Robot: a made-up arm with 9 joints. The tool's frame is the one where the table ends. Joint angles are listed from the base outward.
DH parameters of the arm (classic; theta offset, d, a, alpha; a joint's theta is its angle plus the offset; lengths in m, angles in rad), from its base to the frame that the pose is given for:
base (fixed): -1.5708 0.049 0 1.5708
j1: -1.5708 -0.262 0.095 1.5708
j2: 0 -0.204 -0.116 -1.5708
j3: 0 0.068 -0.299 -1.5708
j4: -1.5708 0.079 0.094 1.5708
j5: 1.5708 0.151 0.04 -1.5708
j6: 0 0.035 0.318 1.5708
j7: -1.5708 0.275 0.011 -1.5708
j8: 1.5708 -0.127 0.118 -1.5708
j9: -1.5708 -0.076 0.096 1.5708
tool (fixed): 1.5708 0.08 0 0
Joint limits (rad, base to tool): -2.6..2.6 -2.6..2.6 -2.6..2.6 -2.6..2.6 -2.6..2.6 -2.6..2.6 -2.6..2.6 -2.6..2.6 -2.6..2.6
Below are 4 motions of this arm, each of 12 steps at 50 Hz.
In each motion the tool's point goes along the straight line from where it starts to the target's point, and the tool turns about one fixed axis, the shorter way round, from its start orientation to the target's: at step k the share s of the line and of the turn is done. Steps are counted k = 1, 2, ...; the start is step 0. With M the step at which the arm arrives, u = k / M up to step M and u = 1 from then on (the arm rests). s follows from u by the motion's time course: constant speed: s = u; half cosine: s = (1 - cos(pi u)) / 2; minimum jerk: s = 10 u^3 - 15 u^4 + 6 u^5.
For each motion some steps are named. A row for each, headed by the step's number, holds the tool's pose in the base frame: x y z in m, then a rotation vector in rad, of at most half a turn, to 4 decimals.
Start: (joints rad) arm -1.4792 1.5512 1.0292 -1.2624 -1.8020 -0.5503 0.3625 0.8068 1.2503
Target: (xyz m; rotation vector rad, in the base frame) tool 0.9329 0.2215 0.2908 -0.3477 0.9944 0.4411
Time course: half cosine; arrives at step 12
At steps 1, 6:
1: 0.8600 0.3003 0.3829 -0.3314 0.6737 0.7546
6: 0.8958 0.2616 0.3376 -0.3407 0.8340 0.6035

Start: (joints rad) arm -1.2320 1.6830 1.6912 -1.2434 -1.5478 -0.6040 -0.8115 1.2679 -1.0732
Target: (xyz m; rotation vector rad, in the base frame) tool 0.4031 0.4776 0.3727 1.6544 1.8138 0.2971
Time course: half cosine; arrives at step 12
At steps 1, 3, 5, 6, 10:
1: 0.4705 0.5133 0.3048 1.8053 1.7954 0.0670
3: 0.4616 0.5086 0.3137 1.7861 1.7988 0.0978
5: 0.4463 0.5004 0.3292 1.7523 1.8041 0.1509
6: 0.4374 0.4957 0.3381 1.7326 1.8067 0.1813
10: 0.4077 0.4800 0.3681 1.6650 1.8131 0.2817

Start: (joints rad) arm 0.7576 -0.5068 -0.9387 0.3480 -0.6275 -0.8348 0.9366 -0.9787 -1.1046
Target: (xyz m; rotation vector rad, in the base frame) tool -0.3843 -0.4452 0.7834 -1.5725 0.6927 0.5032
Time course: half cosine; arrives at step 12
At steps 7, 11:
7: -0.3895 -0.4470 0.7797 -1.6308 0.6614 0.5340
11: -0.3845 -0.4453 0.7832 -1.5752 0.6913 0.5046

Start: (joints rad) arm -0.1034 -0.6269 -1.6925 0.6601 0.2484 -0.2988 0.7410 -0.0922 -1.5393
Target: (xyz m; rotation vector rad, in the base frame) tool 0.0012 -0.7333 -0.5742 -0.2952 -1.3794 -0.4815
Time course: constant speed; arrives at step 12
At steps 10, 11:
10: -0.0023 -0.7174 -0.5816 -0.2915 -1.3742 -0.5199
11: -0.0006 -0.7253 -0.5779 -0.2934 -1.3769 -0.5007

